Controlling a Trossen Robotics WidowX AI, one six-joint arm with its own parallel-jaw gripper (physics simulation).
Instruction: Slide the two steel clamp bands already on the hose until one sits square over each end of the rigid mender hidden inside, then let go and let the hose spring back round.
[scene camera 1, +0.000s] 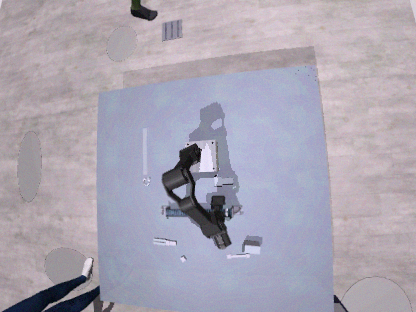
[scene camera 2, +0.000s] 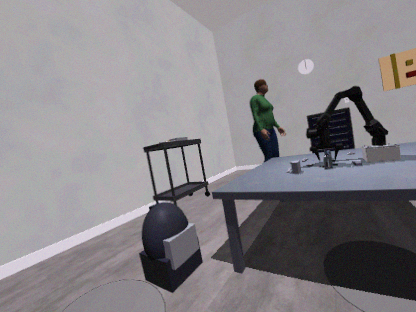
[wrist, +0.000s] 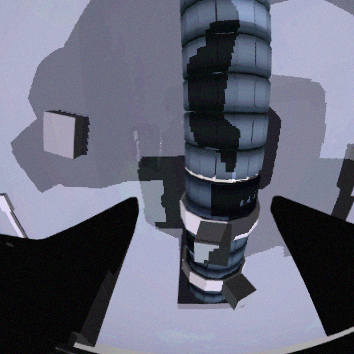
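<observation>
The ribbed blue-grey hose (scene camera 1: 176, 213) (wrist: 227, 92) lies straight on the table, running from top to bottom in the wrist view. Two steel clamp bands sit around its far part there: the nearer band (wrist: 212, 234), with a block-shaped housing on top, and a second band (wrist: 206, 284) beyond it, close to the hose's far end, its housing turned to the right. A short stretch of hose shows between them. My gripper (wrist: 206, 203) (scene camera 2: 326, 154) is open, its fingers on either side of the hose just before the nearer band, touching neither. The mender inside is hidden.
A white box (scene camera 1: 209, 160) (scene camera 2: 382, 153) stands behind the hose. A grey block (scene camera 1: 252, 245) (scene camera 2: 295, 167), a slim white piece (scene camera 1: 165, 242) and a small cube (scene camera 1: 183, 258) lie in front. Another small block (wrist: 59, 134) lies left of the hose. A clear strip (scene camera 1: 145, 151) lies at the left.
</observation>
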